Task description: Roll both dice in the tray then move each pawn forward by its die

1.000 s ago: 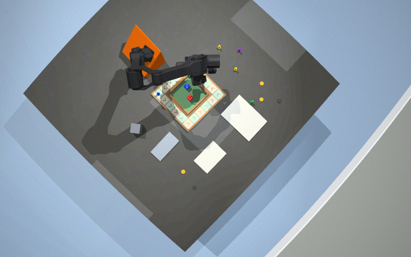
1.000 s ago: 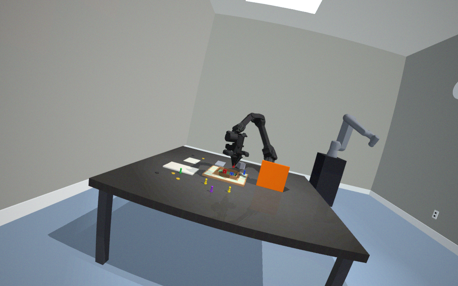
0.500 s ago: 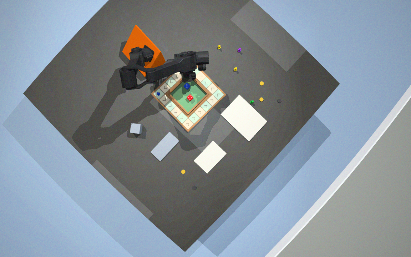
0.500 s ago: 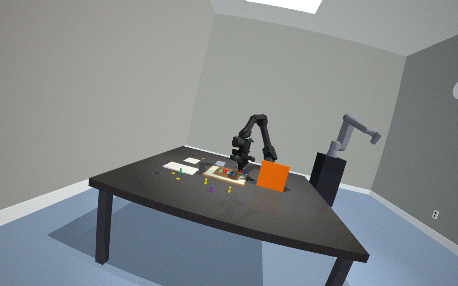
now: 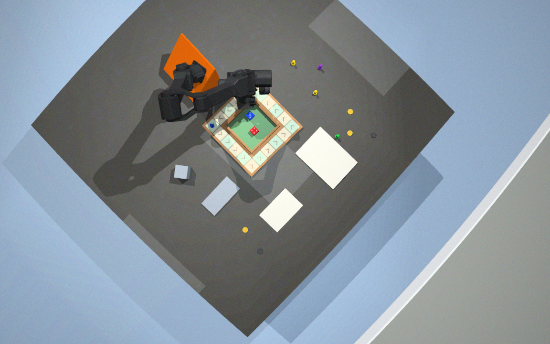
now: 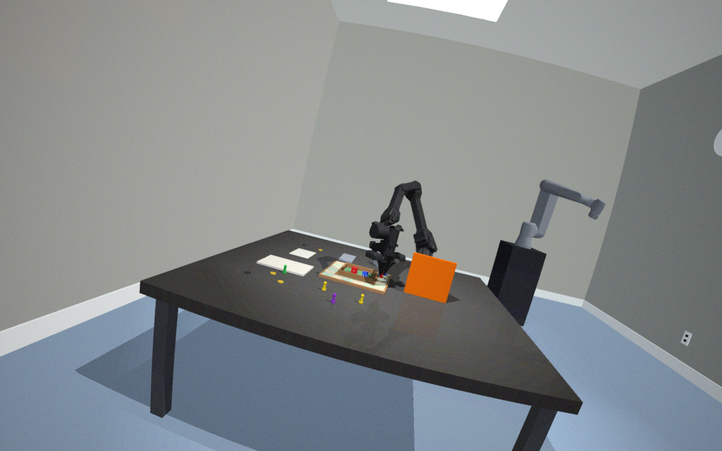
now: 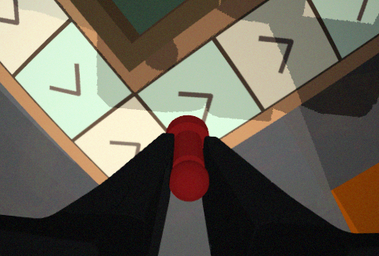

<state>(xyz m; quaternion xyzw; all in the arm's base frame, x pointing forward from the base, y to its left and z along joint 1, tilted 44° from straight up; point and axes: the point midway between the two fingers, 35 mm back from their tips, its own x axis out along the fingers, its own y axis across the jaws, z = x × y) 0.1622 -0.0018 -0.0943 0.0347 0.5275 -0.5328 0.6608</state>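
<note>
Now: the blue pawn 30 mm behind my gripper tip, 180 mm to the right of it and 30 mm below it. Also, from my gripper tip: green tray 100 mm ahead, 80 mm to the right, 50 mm below; red pawn 10 mm above; grey block 400 mm to the right, 30 mm below.
</note>
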